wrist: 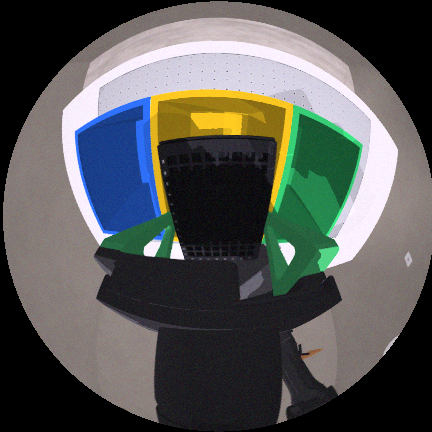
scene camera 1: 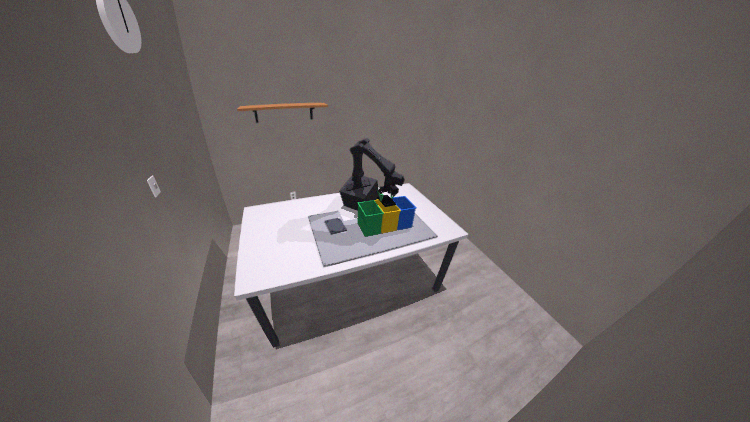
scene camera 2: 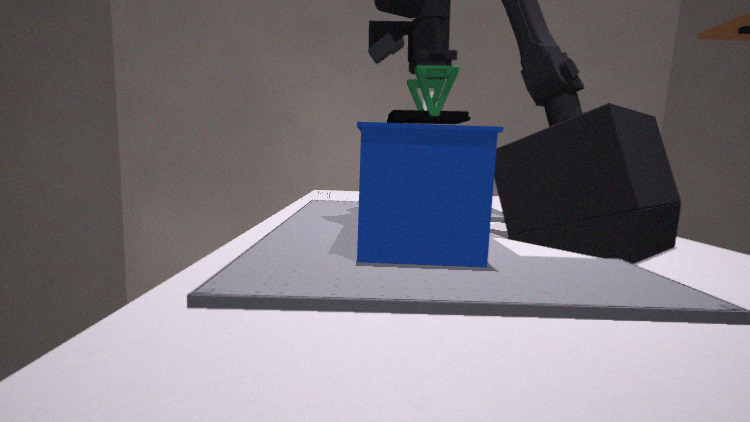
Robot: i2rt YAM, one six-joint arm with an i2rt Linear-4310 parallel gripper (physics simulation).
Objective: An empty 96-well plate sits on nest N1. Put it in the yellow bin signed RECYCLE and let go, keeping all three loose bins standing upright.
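Frame: origin at the arm's base, x left, y back, z up, level; centimetres.
Seen in the pictures: gripper, fingertip midpoint: (wrist: 219, 215) (scene camera 1: 385, 200) (scene camera 2: 429, 118); arm's base, link origin: (scene camera 1: 358, 185) (scene camera 2: 569, 134).
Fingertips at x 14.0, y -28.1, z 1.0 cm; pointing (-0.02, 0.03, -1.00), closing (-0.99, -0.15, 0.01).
Pixels of each thing's top centre, then the offset from my fingertips to it. "pt": a spot on its surface instead. Level surfaces: height alone.
- black 96-well plate, top centre: (wrist: 218, 217) (scene camera 2: 426, 111) (scene camera 1: 386, 199) dx +0.1, dy -0.6, dz +1.1 cm
- blue bin, top centre: (wrist: 110, 183) (scene camera 2: 424, 128) (scene camera 1: 403, 202) dx +13.4, dy -1.0, dz -2.7 cm
- yellow bin, top centre: (wrist: 217, 179) (scene camera 1: 387, 205) dx +0.5, dy -2.3, dz -2.7 cm
- green bin, top centre: (wrist: 321, 191) (scene camera 1: 370, 207) dx -12.5, dy -3.5, dz -2.7 cm
- grey perforated board, surface height: dz -20.7 cm
- white table, surface height: dz -22.0 cm
- dark rectangular pad, surface spot: (scene camera 1: 335, 225) pt dx -36.3, dy +2.6, dz -19.5 cm
The black 96-well plate (scene camera 1: 387, 201) (scene camera 2: 456, 117) (wrist: 217, 200) is between the green fingers of my gripper (scene camera 2: 429, 110) (wrist: 219, 215), which is shut on its two sides. In scene view 2 the plate looks about level, slightly above the rim line of the blue bin (scene camera 1: 406, 216) (scene camera 2: 427, 199) (wrist: 112, 175). In the wrist view it lies over the opening of the yellow bin (scene camera 1: 389, 222) (wrist: 220, 93), between that bin's side rims. The green bin (scene camera 1: 370, 223) (wrist: 327, 145) stands on the yellow bin's other side. All three bins stand upright. The RECYCLE sign is not readable.
The bins stand side by side on a grey perforated board (scene camera 1: 335, 254) (scene camera 2: 293, 283) (wrist: 200, 75) on the white table (scene camera 1: 272, 262) (scene camera 2: 367, 362). A dark rectangular pad (scene camera 1: 335, 225) lies on the board beside the green bin. The arm's dark base (scene camera 1: 358, 193) (scene camera 2: 571, 183) is behind the bins.
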